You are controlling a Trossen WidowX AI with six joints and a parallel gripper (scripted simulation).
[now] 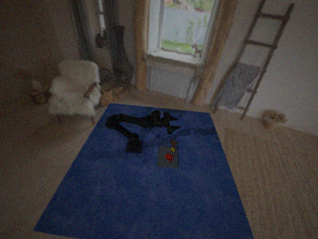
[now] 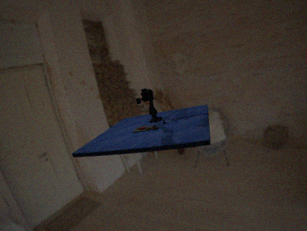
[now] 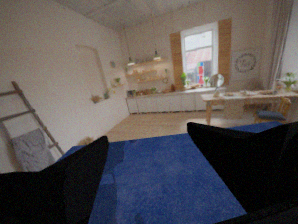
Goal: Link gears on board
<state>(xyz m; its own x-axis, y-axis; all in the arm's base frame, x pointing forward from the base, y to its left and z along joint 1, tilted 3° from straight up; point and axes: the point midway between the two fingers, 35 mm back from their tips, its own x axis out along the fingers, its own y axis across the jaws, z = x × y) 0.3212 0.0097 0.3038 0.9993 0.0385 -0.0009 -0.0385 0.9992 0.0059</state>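
My gripper tip is now 300 mm above the blue gear, 140 mm to the right of it and 140 mm past it. Round my gripper tip: brown gear: 300 mm below, 50 mm to the left, 10 mm ahead; red gear: 300 mm below, 100 mm to the right, 50 mm behind; yellow gear: 300 mm below, 30 mm to the right, 10 mm behind.
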